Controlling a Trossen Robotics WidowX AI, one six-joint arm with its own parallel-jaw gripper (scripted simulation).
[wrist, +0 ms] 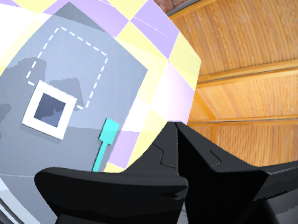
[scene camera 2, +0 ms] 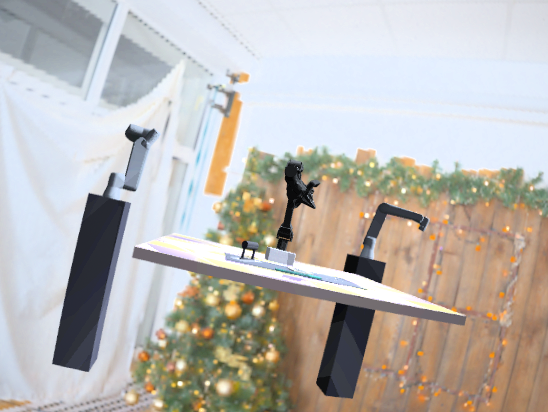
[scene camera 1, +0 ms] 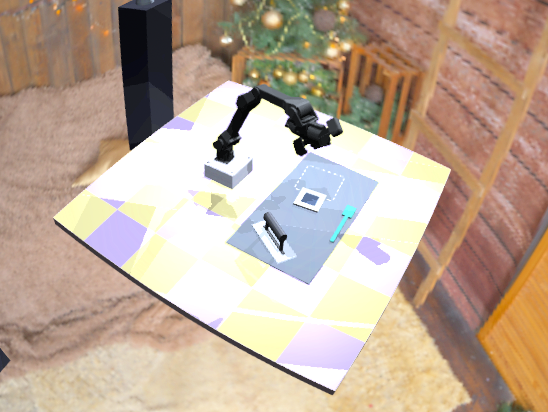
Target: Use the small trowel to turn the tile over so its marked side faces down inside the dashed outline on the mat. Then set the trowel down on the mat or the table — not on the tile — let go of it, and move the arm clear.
Labels:
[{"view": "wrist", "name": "my gripper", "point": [173,127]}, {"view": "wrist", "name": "grey mat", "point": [67,63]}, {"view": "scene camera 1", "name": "plastering float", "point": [270,232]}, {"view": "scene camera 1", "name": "grey mat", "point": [308,232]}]

